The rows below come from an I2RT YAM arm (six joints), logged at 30 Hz.
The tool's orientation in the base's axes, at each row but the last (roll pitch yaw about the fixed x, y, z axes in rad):
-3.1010, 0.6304, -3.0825
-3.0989, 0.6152, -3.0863
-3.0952, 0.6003, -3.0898
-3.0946, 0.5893, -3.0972
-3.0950, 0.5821, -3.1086
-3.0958, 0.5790, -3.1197
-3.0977, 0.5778, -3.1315
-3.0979, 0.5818, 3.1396
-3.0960, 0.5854, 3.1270
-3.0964, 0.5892, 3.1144
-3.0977, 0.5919, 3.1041
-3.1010, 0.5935, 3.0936
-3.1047, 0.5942, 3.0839
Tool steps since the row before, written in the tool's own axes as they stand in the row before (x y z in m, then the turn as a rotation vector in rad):
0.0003, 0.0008, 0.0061, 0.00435, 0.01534, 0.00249
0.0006, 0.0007, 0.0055, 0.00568, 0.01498, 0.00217
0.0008, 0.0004, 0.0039, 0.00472, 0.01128, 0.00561
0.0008, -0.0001, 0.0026, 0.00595, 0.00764, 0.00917
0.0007, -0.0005, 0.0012, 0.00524, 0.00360, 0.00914
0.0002, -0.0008, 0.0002, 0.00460, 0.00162, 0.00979
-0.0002, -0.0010, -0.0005, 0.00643, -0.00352, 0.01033
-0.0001, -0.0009, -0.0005, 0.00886, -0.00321, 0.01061
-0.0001, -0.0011, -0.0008, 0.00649, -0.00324, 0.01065
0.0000, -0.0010, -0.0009, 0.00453, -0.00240, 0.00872
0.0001, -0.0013, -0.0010, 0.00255, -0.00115, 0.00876
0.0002, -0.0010, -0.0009, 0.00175, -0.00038, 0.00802
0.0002, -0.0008, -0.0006, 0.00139, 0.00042, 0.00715
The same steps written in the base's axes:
0.0033, 0.0007, -0.0051, -0.00258, 0.01510, -0.00508
0.0027, 0.0006, -0.0049, -0.00384, 0.01468, -0.00557
0.0015, 0.0003, -0.0037, -0.00100, 0.01097, -0.00772
0.0008, -0.0002, -0.0026, 0.00002, 0.00721, -0.01122
0.0001, -0.0006, -0.0014, 0.00063, 0.00319, -0.01065
-0.0001, -0.0008, -0.0002, 0.00152, 0.00120, -0.01076
-0.0001, -0.0010, 0.0006, 0.00021, -0.00397, -0.01203
-0.0002, -0.0009, 0.0005, -0.00166, -0.00367, -0.01361
-0.0004, -0.0011, 0.0008, 0.00033, -0.00373, -0.01233
-0.0006, -0.0009, 0.0008, 0.00094, -0.00282, -0.00967
-0.0007, -0.0012, 0.0008, 0.00268, -0.00163, -0.00864
-0.0007, -0.0009, 0.0007, 0.00298, -0.00085, -0.00761
-0.0006, -0.0007, 0.0004, 0.00286, -0.00001, -0.00671

